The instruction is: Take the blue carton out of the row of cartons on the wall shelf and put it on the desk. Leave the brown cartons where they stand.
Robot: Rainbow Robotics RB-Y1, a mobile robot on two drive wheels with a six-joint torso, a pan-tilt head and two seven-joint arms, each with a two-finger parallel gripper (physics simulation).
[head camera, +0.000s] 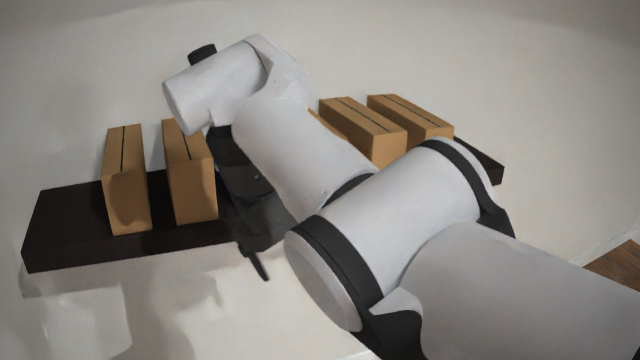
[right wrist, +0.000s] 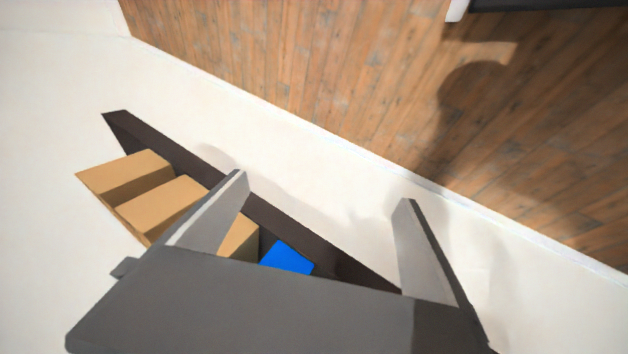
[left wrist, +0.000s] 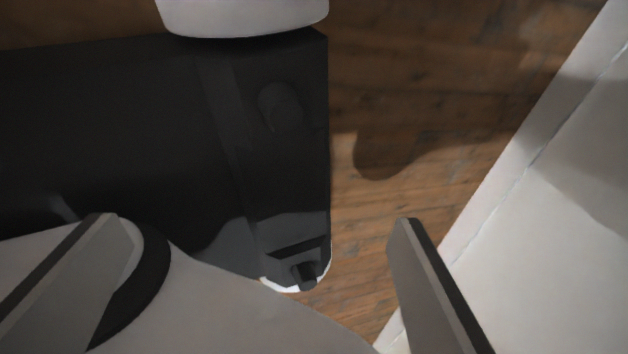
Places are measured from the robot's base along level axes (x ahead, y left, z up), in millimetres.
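Pixels of known places: left gripper, between the fingertips: (left wrist: 264, 230); right gripper, between the fingertips: (right wrist: 319, 193).
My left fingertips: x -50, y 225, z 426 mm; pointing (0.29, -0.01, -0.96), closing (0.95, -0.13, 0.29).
Behind a point stands the place of what it marks.
The blue carton (right wrist: 287, 257) {x 479, y -401, z 942 mm} stands in the row on the dark wall shelf (head camera: 65, 215) {x 677, y -30, z 924 mm} (right wrist: 170, 147) {x 389, y -773, z 895 mm}; part of it shows in the right wrist view, behind the right gripper's body. In the head camera a thin blue sliver shows beside the dark wrist. Brown cartons (head camera: 196, 192) (right wrist: 162, 205) stand on either side along the shelf in the head camera. My right gripper (right wrist: 319, 193) {x 264, y -328, z 985 mm} is open and empty; the blue carton lies below and left of the gap's middle in its view. My left gripper (left wrist: 264, 230) {x -50, y 225, z 426 mm} is open and empty, away from the shelf. The desk does not show.
My right arm (head camera: 300, 155) {x 109, y -226, z 1208 mm} crosses the head camera and hides the middle of the row. The white wall (head camera: 525, 100) {x 512, y -1403, z 1005 mm} rises behind the shelf. The robot's dark base (left wrist: 150, 125) {x -145, y 158, z 169 mm} and the wooden floor (left wrist: 380, 200) {x 312, y -304, z 0 mm} lie below the left gripper. Wooden floor (right wrist: 300, 65) {x 275, y -970, z 0 mm} also shows in the right wrist view.
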